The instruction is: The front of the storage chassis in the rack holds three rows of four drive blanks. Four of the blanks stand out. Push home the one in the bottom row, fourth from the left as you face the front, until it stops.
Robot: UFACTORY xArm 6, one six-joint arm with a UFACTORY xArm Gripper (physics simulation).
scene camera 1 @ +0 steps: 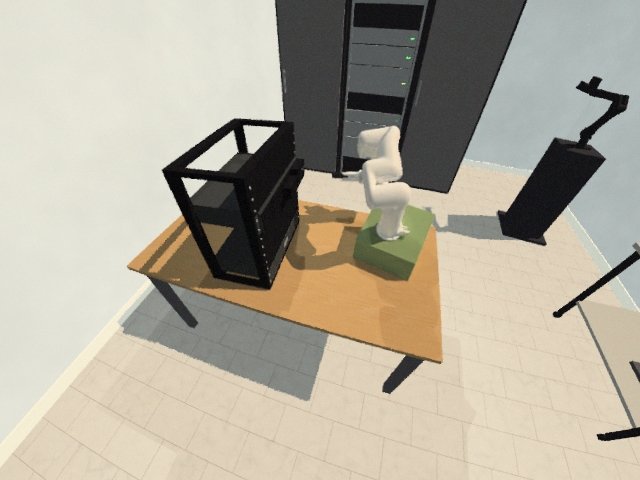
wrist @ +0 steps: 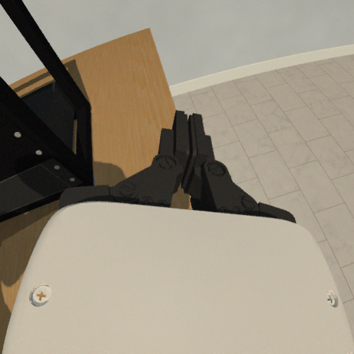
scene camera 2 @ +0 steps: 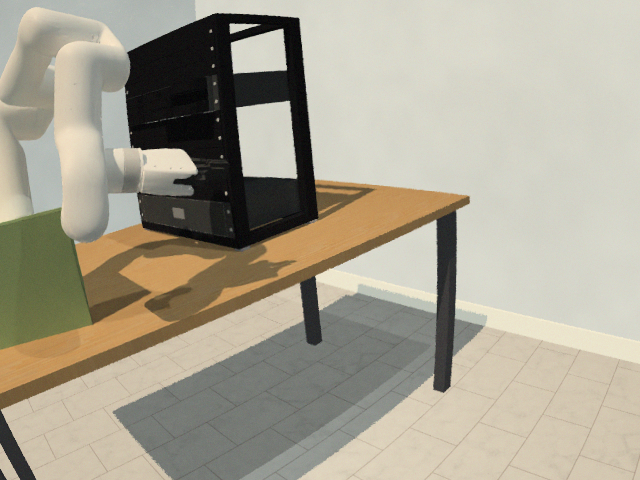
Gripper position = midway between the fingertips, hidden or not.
Note:
In view: my gripper [scene camera 2: 226, 169] and a black rack [scene camera 2: 189, 71].
The black rack shows as well in scene camera 1 [scene camera 1: 256, 193] and in the wrist view [wrist: 45, 165]. My gripper shows as well in the wrist view [wrist: 183, 130].

